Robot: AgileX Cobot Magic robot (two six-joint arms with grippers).
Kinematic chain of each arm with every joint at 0, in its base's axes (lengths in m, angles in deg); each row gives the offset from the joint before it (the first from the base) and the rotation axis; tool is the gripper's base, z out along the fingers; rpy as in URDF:
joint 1: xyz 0 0 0.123 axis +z
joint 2: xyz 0 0 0 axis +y
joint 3: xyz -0.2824 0 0.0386 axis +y
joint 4: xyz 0.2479 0 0.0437 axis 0.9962 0 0.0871
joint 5: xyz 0 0 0 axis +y
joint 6: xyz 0.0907 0 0.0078 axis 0.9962 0 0.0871
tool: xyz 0 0 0 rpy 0 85 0
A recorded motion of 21 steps. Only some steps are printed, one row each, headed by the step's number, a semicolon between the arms.
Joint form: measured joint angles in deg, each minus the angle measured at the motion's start. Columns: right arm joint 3, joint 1, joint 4, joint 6, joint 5, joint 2; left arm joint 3, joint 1, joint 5, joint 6, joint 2, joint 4.
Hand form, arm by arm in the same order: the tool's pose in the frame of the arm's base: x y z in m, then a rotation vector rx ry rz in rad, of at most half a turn. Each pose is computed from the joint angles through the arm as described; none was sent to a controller.
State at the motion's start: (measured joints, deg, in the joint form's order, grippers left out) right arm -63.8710 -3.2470 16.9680 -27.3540 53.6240 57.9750; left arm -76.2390 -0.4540 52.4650 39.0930 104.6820 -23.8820
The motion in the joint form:
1: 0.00 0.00 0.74 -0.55 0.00 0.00; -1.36 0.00 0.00 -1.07 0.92 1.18
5: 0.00 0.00 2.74 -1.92 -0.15 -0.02; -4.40 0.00 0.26 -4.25 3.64 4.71
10: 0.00 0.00 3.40 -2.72 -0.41 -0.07; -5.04 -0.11 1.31 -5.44 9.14 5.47
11: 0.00 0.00 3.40 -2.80 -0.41 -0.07; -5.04 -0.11 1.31 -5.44 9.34 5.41
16: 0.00 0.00 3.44 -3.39 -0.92 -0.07; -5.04 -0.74 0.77 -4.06 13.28 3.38
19: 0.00 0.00 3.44 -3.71 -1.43 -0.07; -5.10 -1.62 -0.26 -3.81 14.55 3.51
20: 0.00 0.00 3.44 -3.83 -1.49 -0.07; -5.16 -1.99 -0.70 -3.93 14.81 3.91
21: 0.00 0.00 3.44 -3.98 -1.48 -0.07; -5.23 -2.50 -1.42 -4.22 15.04 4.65
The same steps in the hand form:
1: 0.1922 0.0115 0.3934 -0.4010 2.2327 0.0958; 0.3772 -0.0309 0.2238 0.6436 2.6987 -0.3434
5: 0.1922 0.0138 0.3944 -0.4151 2.2169 0.1230; 0.3894 -0.0269 0.2181 0.6198 2.7314 -0.2876
10: 0.1922 0.0145 0.3952 -0.4248 2.2061 0.1269; 0.3970 -0.0271 0.1826 0.6135 2.8374 -0.3202
11: 0.1922 0.0145 0.3952 -0.4264 2.2058 0.1262; 0.3972 -0.0272 0.1812 0.6127 2.8405 -0.3227
16: 0.1928 0.0144 0.3957 -0.4338 2.1955 0.1179; 0.4012 -0.0339 0.1545 0.6279 2.8799 -0.3821
19: 0.1933 0.0142 0.3963 -0.4362 2.1865 0.1113; 0.4030 -0.0397 0.1459 0.6514 2.8816 -0.3772
20: 0.1934 0.0142 0.3964 -0.4381 2.1851 0.1098; 0.4036 -0.0417 0.1442 0.6614 2.8796 -0.3667
21: 0.1934 0.0142 0.3964 -0.4410 2.1847 0.1084; 0.4046 -0.0443 0.1427 0.6745 2.8745 -0.3469

